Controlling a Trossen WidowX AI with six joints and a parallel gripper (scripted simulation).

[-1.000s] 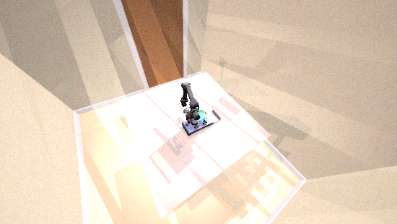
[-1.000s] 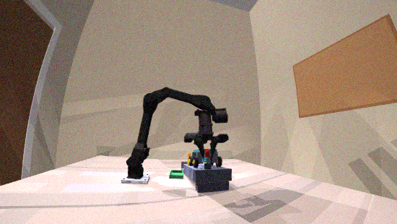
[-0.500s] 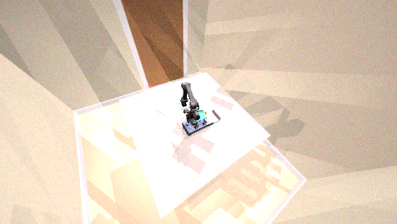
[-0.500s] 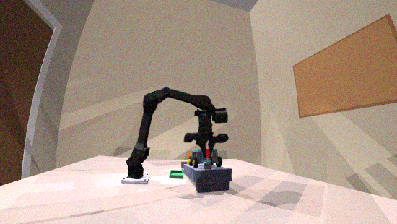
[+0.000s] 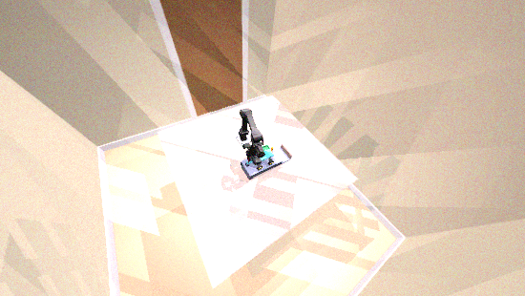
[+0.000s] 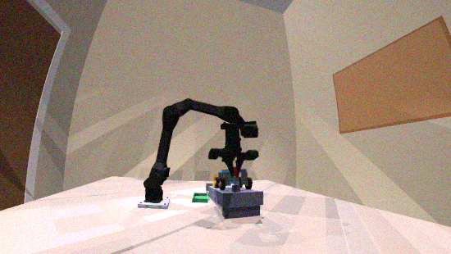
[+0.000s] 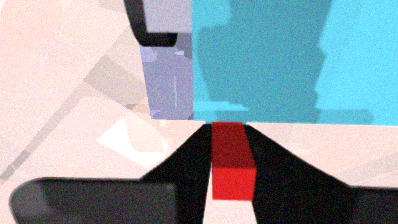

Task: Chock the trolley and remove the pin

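Now: the green tray 200 mm to the left of my gripper tip, 150 mm below it and 130 mm behind it. Also, from my gripper tip: red-headed stop pin (right at my gripper tip); then yellow chock (220 mm to the left, 60 mm below, 50 mm behind); then teal trolley (110 mm to the left, 30 mm below, 10 mm ahead).
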